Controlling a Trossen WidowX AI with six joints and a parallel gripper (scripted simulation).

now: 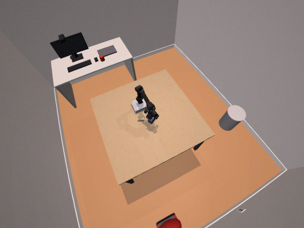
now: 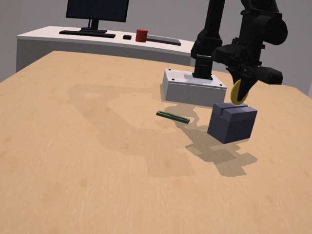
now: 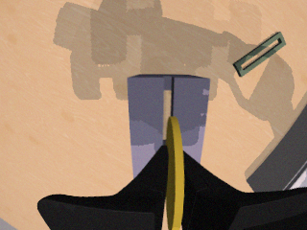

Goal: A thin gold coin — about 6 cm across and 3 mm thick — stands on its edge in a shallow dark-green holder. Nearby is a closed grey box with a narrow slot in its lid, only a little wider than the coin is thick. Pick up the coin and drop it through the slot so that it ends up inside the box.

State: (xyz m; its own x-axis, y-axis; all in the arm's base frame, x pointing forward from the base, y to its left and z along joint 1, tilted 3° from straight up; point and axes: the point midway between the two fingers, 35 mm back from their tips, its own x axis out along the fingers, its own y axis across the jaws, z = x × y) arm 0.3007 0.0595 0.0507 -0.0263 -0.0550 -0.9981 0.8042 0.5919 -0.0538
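My gripper tip is now 20 mm below the gold coin.
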